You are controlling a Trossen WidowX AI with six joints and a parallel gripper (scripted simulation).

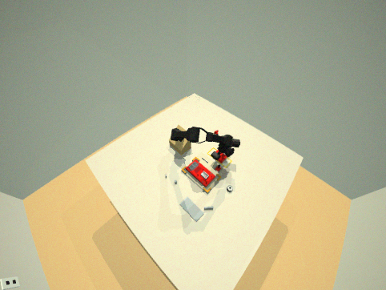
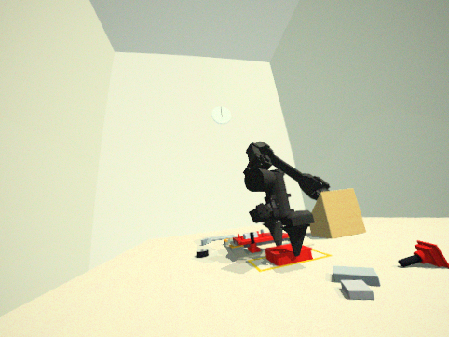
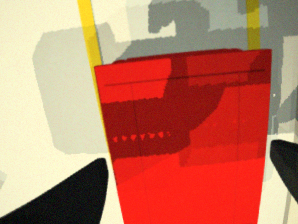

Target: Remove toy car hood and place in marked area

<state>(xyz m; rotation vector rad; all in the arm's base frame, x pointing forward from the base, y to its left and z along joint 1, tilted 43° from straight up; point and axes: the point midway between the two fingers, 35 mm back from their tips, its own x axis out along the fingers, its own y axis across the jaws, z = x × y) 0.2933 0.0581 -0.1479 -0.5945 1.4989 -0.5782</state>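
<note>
My gripper tip is now right at the red hood. Round my gripper tip: black wheel (22 cm ahead, 15 cm to the right, 1 cm below).
</note>
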